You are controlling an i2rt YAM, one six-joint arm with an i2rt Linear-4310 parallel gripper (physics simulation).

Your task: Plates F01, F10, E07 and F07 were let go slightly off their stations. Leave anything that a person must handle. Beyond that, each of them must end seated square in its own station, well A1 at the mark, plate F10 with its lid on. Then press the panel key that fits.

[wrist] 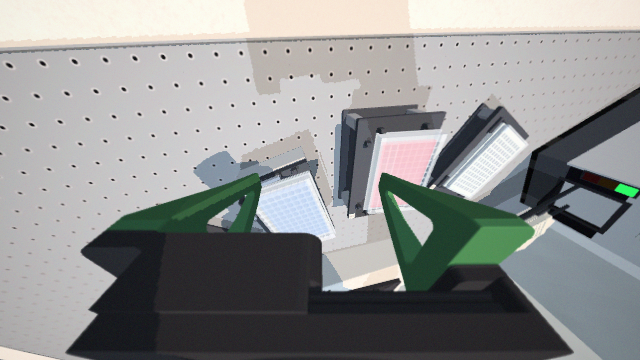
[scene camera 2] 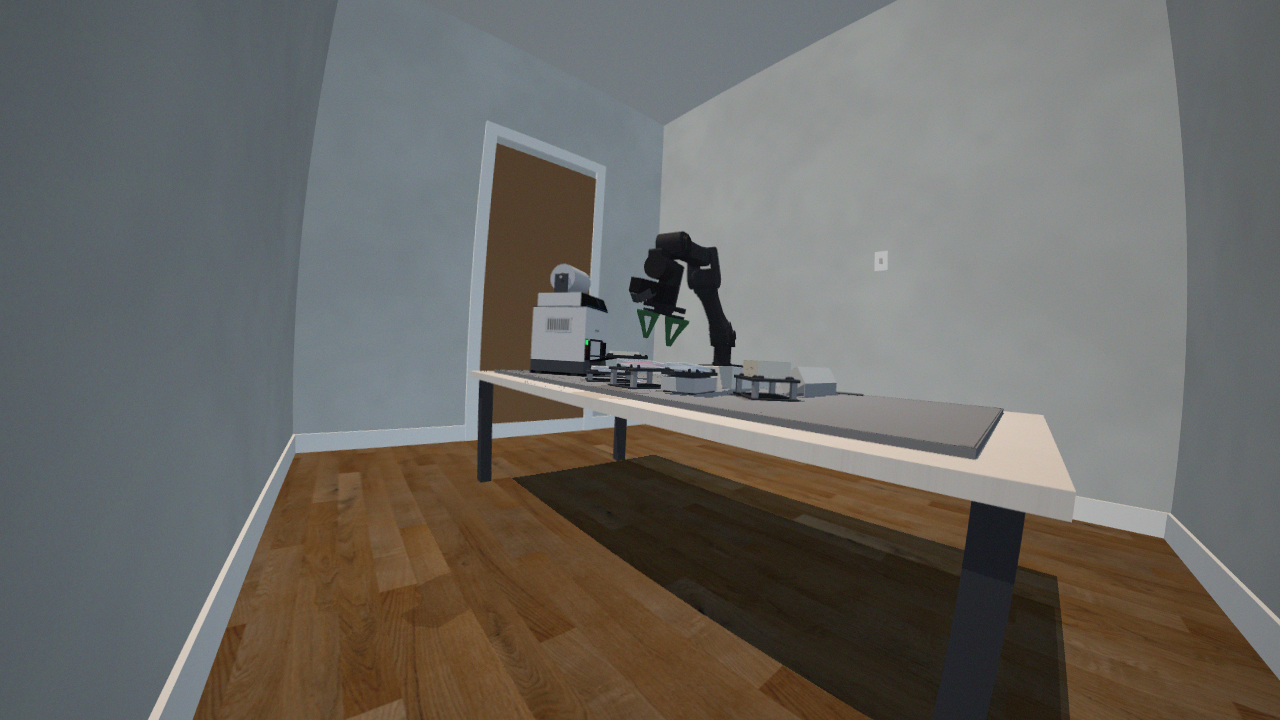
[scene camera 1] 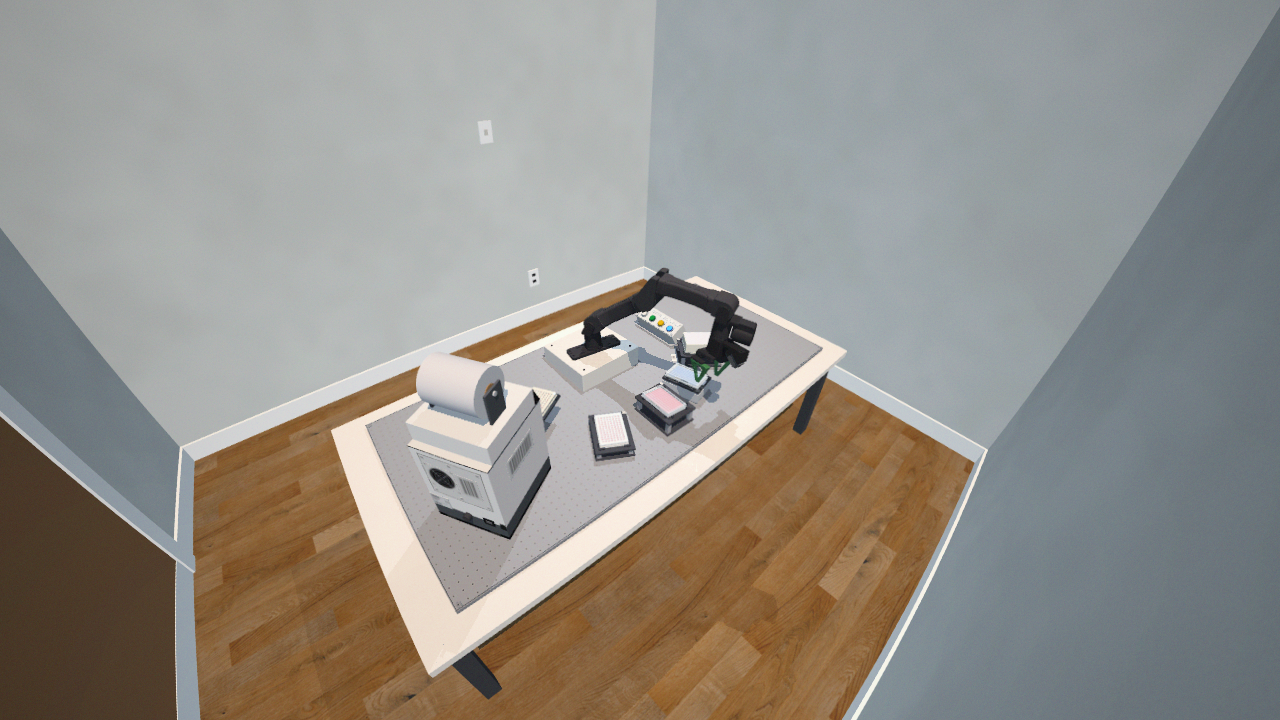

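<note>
My gripper [scene camera 1: 711,368] [scene camera 2: 658,341] [wrist: 319,179] is open and empty, above the plates. A plate with blue wells [scene camera 1: 686,377] [wrist: 295,205] lies on a low station near the left finger and looks turned on it. A plate with pink wells [scene camera 1: 664,399] [wrist: 405,167] lies on a raised dark station [wrist: 357,165], off toward one side; the right finger covers part of it. A white plate [scene camera 1: 612,429] [wrist: 487,160] lies on a dark station [wrist: 460,142] beyond. No plate label is readable. The key panel [scene camera 1: 657,329] [scene camera 2: 816,382] has several coloured keys.
A tall white instrument [scene camera 1: 523,479] [scene camera 2: 562,335] stands at one end, with a green light in the wrist view. A cream block [scene camera 1: 698,342] [scene camera 2: 768,368] rests on a station near the panel. Another pale plate [scene camera 1: 548,402] shows partly behind the instrument. The arm's cream base [scene camera 1: 595,373] is nearby.
</note>
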